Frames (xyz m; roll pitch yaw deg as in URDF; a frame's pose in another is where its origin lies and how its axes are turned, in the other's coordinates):
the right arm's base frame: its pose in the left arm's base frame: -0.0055 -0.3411 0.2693 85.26 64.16 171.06
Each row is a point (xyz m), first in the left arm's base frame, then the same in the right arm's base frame.
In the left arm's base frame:
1: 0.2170 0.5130 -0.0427
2: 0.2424 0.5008 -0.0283
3: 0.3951 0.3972 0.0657
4: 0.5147 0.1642 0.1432
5: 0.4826 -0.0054 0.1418
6: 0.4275 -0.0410 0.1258
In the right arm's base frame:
1: 0.2429 -0.2862 0.8576
2: 0.2181 -0.3035 0.8480
3: 0.0608 -0.4059 0.7606
4: -0.0763 -0.4932 0.5411
5: -0.0727 -0.4747 0.3695
6: -0.0370 -0.4342 0.3290

